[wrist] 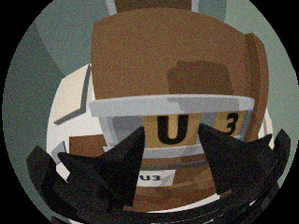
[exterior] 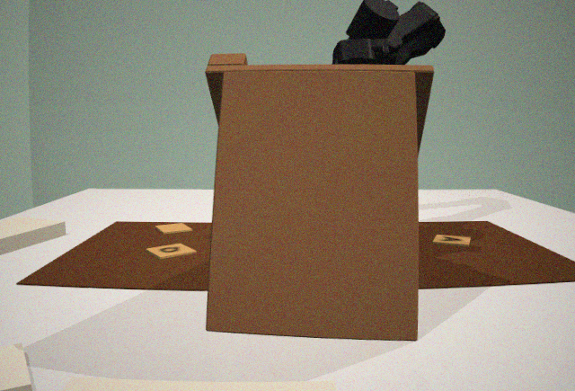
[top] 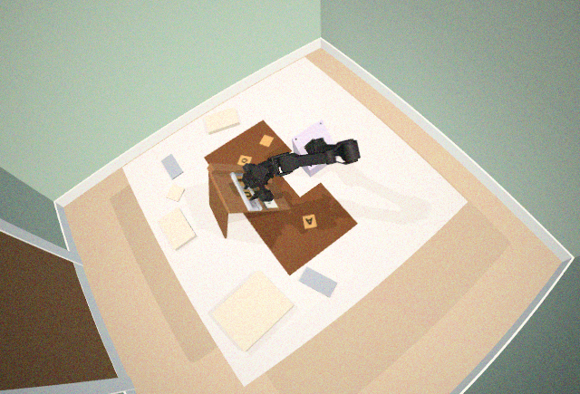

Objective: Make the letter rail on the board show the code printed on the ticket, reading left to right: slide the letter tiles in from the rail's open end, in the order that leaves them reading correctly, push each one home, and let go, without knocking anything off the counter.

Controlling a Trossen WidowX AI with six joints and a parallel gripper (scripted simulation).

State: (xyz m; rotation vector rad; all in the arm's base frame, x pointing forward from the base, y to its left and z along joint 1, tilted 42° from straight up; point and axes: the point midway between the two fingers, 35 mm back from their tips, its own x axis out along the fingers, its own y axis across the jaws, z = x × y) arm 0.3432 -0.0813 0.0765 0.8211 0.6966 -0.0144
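Right now my gripper tip is 8 cm above the white ticket, 6 cm past it and 5 cm to the right of it. The rest, counted from my gripper tip: brown mat: 18 cm behind, 17 cm below, 1 cm to the right.
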